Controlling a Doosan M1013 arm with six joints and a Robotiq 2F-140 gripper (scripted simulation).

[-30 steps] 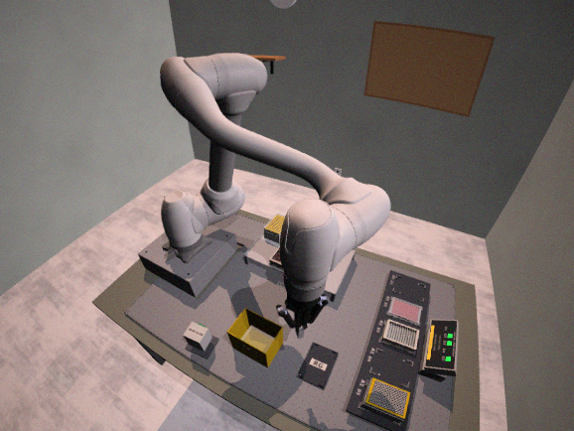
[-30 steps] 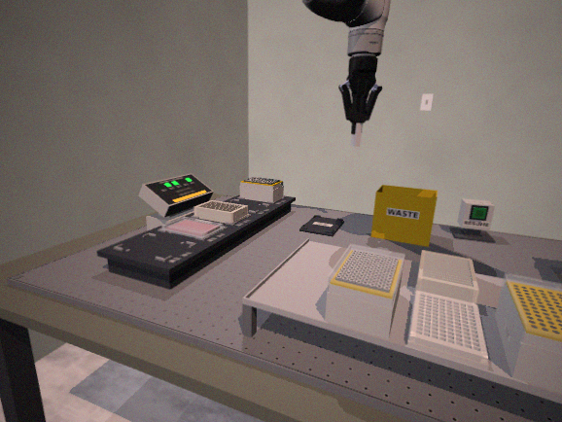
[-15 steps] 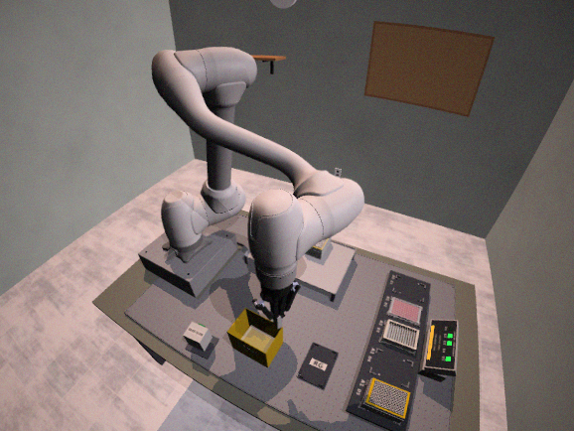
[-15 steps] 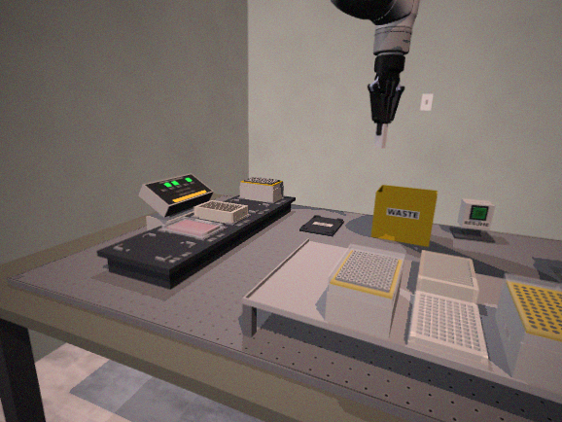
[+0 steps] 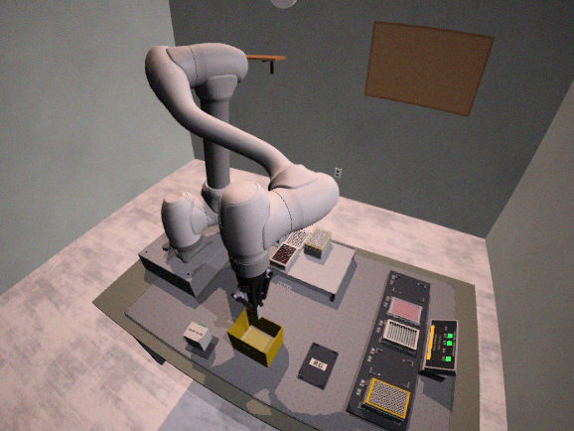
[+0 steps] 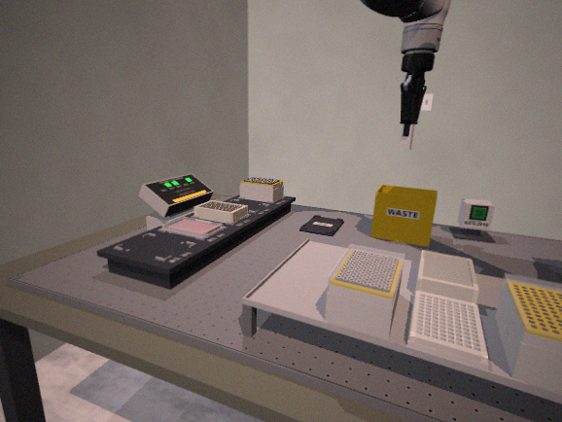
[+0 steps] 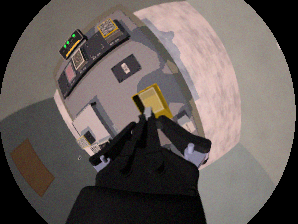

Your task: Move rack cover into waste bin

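The resume key is 210 mm behind my hand, 200 mm below it and 80 mm to the right of it. From my hand the other things lie so: tip rack 440 mm ahead, 190 mm below, 10 mm to the left; then yellow waste bin 240 mm below, 20 mm behind; then regrip nest 280 mm below, 210 mm ahead, 50 mm to the left.
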